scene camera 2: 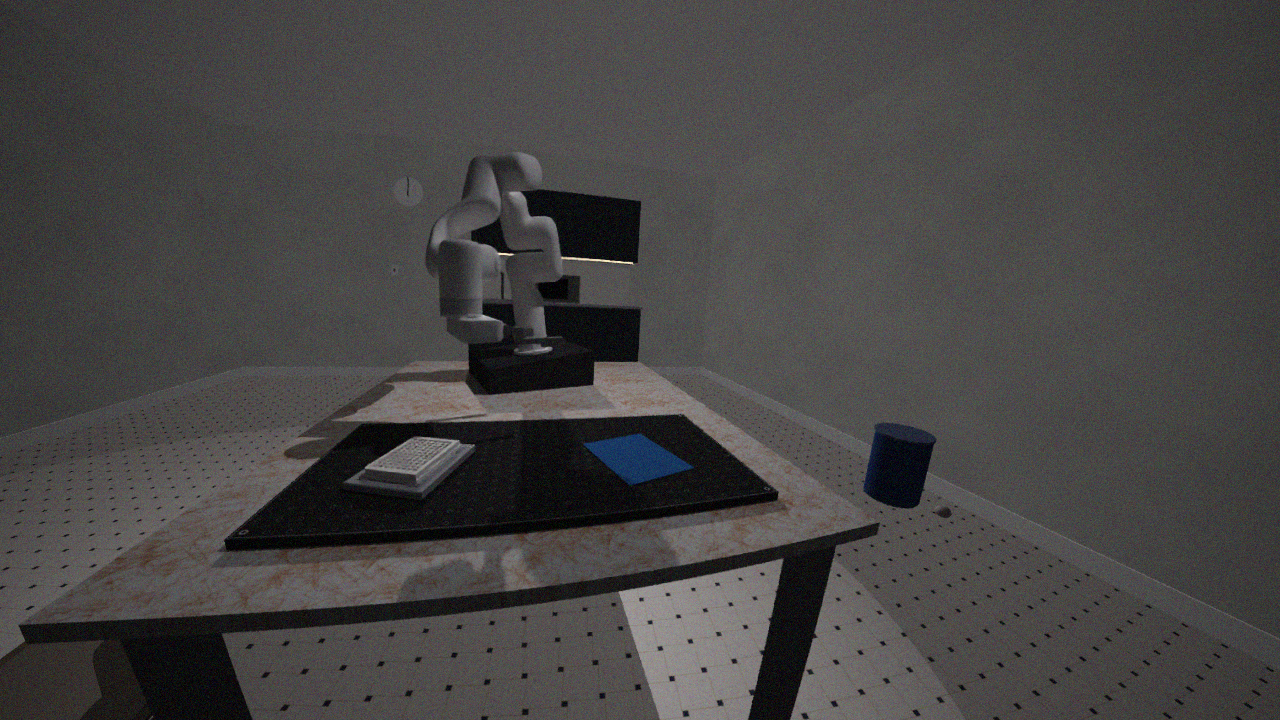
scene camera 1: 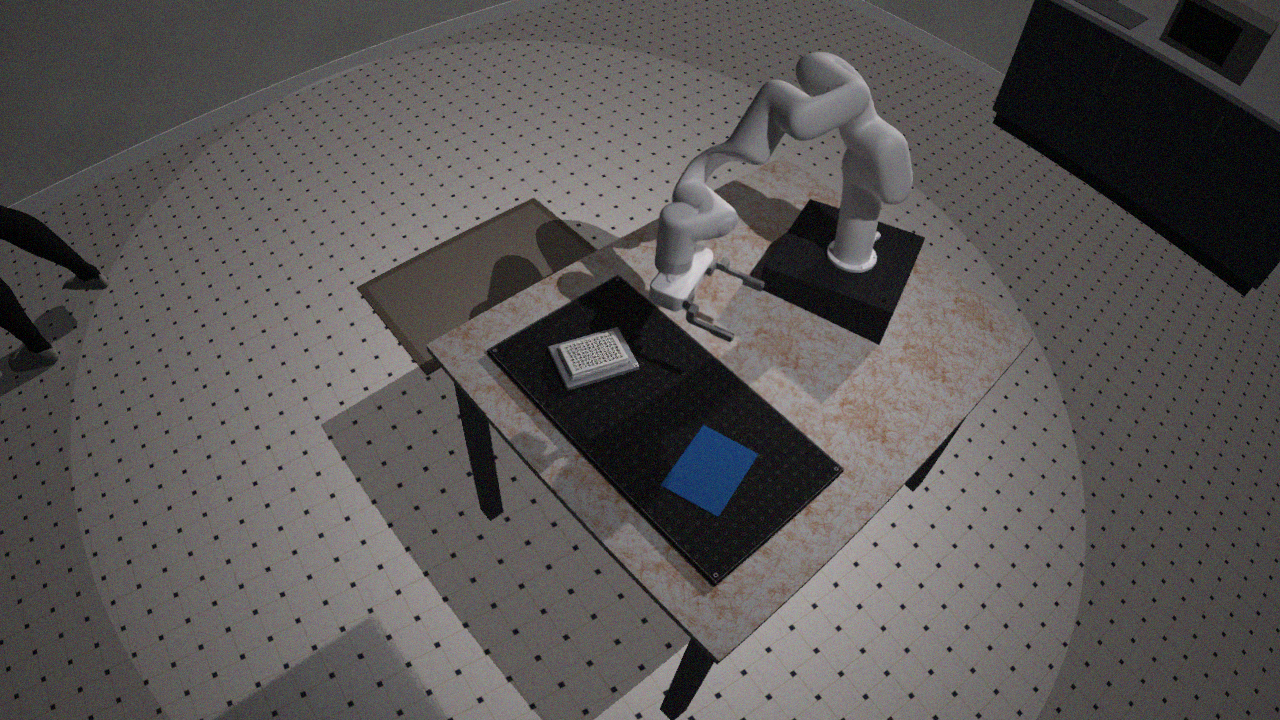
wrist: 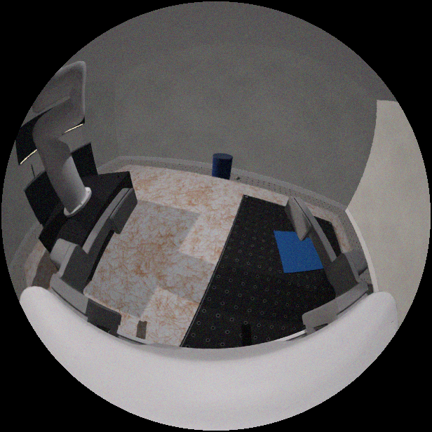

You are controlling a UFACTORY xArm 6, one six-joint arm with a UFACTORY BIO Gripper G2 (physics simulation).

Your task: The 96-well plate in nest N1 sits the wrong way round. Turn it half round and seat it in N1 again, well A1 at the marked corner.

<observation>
white 96-well plate: scene camera 2; scene camera 1; not seen in the wrist view (hidden by my gripper)
same spot on white 96-well plate: [scene camera 2: 412, 461] = [scene camera 1: 585, 358]
same spot on grey nest N1: [scene camera 1: 612, 372] = [scene camera 2: 455, 459]
</observation>
